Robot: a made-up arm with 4 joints.
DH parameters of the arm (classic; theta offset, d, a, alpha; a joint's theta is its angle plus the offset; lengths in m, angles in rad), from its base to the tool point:
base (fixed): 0.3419 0 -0.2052 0
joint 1: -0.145 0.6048 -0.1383 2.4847
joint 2: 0 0.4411 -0.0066 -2.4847
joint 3: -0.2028 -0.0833 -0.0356 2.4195
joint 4: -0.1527 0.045 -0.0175 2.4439
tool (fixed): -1.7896 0.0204 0 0
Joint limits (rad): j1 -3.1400..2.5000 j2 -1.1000..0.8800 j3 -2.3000..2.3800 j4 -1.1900..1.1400
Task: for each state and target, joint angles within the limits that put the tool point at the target. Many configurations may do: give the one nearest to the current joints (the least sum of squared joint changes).
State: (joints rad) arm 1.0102 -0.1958 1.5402 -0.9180
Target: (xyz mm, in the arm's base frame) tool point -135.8 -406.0 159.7
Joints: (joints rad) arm 0.3148 0.0165 1.7674 -1.1900
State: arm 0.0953 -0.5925 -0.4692 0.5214
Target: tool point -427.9 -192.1 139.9
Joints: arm -0.6756 0.1223 -1.1629 0.1621
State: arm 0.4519 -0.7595 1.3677 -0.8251
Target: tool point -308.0 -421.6 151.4
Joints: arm -0.0635 -0.4934 1.3964 -0.1861
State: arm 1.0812 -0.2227 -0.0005 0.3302
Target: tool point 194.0 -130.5 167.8
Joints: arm 1.7793 -0.6982 0.5774 0.2439
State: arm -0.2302 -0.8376 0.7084 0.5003
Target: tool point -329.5 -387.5 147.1
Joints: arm 0.0444 -0.2598 -0.0141 0.6008
